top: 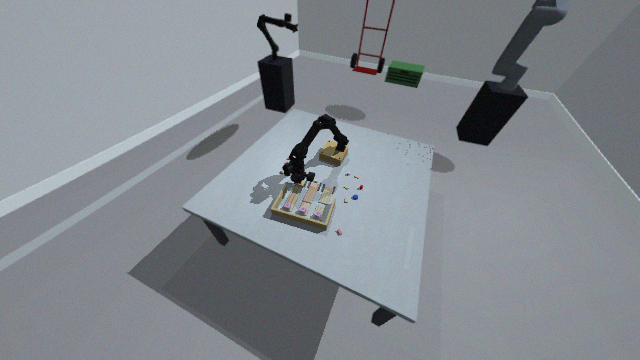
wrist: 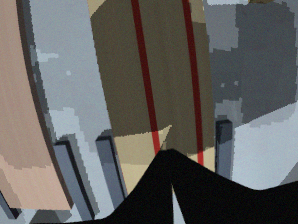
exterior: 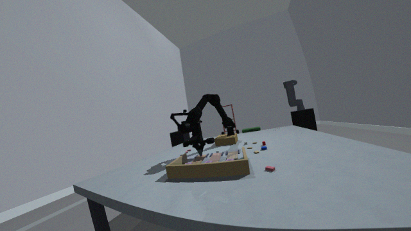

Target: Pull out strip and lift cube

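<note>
Right now my gripper tip is 100 mm short of the strip.
</note>
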